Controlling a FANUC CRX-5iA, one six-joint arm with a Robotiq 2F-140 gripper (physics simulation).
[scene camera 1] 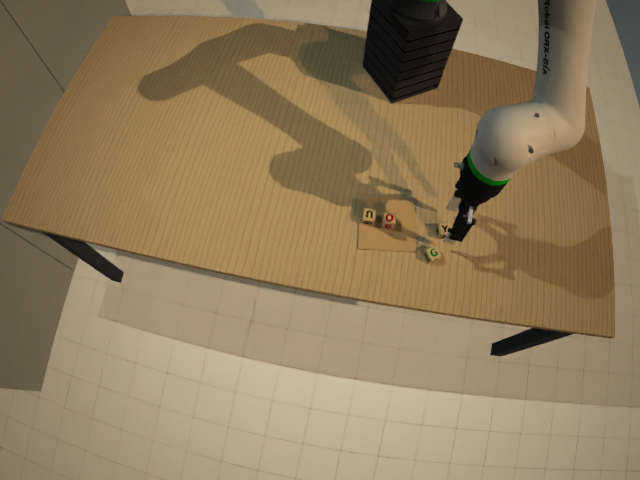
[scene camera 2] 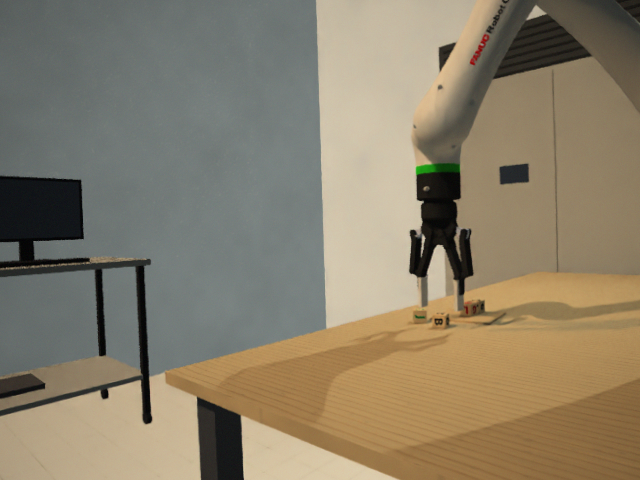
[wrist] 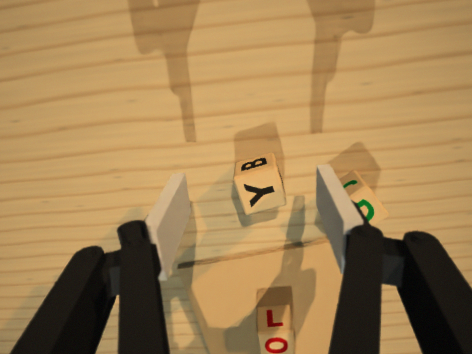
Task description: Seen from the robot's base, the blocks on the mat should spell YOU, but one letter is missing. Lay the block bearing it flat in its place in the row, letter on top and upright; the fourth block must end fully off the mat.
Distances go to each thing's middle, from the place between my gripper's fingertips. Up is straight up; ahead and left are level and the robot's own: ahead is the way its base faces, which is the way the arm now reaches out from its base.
The mat [wrist: 224,293] lies 20 mm ahead of my hand, 150 mm to the right of it and 40 mm below it.
